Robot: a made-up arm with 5 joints.
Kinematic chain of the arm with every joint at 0, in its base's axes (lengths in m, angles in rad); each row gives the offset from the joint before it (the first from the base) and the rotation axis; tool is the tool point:
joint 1: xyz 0 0 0.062 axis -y
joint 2: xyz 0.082 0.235 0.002 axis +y
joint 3: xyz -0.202 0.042 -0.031 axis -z
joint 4: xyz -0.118 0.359 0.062 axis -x
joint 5: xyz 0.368 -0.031 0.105 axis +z
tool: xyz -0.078 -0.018 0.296
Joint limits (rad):
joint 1: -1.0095..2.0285
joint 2: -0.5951..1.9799
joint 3: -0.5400..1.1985
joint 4: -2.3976..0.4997
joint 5: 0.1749..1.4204
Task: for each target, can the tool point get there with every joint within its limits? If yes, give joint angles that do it. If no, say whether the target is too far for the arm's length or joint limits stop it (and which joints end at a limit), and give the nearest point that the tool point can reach.
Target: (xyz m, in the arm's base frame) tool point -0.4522 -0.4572 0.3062
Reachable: no: joint limits stop it (at a limit: joint 1, joint 3, joint 5) | nearest point -0.2965 0.0433 0.2417 | short by 0.528 m
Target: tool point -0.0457 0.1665 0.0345
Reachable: yes | joints 0.3329 1.5813 0.3779 -1.7096 1.2437
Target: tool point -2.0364 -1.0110 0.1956
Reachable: no: too far | nearest point -0.5751 0.2035 0.1510 | short by 1.901 m
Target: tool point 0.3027 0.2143 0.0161
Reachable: yes | joints -0.4366 1.1375 0.2562 -0.8177 1.0025
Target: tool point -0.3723 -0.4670 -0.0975
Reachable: no: joint limits stop it (at a limit: joint 1, joint 3, joint 5) | nearest point -0.2495 0.0362 -0.0122 | short by 0.525 m
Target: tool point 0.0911 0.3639 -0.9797
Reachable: no: joint limits stop it (at a limit: joint 1, joint 4, joint 5) | nearest point 0.0706 0.3352 -0.5442 | short by 0.437 m
